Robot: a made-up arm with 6 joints. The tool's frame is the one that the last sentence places.
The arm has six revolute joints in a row. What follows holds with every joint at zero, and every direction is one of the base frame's.
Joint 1 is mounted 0.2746 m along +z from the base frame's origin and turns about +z.
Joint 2 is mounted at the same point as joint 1 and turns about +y.
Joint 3 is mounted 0.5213 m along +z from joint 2 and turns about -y.
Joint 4 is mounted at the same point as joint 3 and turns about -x.
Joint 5 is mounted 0.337 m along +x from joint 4 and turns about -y.
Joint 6 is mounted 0.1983 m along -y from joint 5 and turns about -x.
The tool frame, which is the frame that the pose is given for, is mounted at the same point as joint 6; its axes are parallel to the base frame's.
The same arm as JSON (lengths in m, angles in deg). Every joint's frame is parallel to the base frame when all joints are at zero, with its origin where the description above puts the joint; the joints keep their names.
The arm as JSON. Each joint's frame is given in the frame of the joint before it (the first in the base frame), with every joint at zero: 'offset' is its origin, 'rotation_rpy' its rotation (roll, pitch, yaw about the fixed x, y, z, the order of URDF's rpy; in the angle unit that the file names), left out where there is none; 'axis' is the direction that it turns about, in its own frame. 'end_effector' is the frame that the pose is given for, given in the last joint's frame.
{"length_unit": "m", "angle_unit": "deg", "chain": [
  {"id": "joint 1", "offset": [0.0, 0.0, 0.2746], "axis": [0.0, 0.0, 1.0]},
  {"id": "joint 2", "offset": [0.0, 0.0, 0.0], "axis": [0.0, 1.0, 0.0]},
  {"id": "joint 3", "offset": [0.0, 0.0, 0.5213], "axis": [0.0, -1.0, 0.0]},
  {"id": "joint 4", "offset": [0.0, 0.0, 0.0], "axis": [-1.0, 0.0, 0.0]},
  {"id": "joint 5", "offset": [0.337, 0.0, 0.0], "axis": [0.0, -1.0, 0.0]},
  {"id": "joint 6", "offset": [0.0, -0.1983, 0.0], "axis": [-1.0, 0.0, 0.0]}
], "end_effector": {"offset": [0.0, 0.0, 0.0]}}

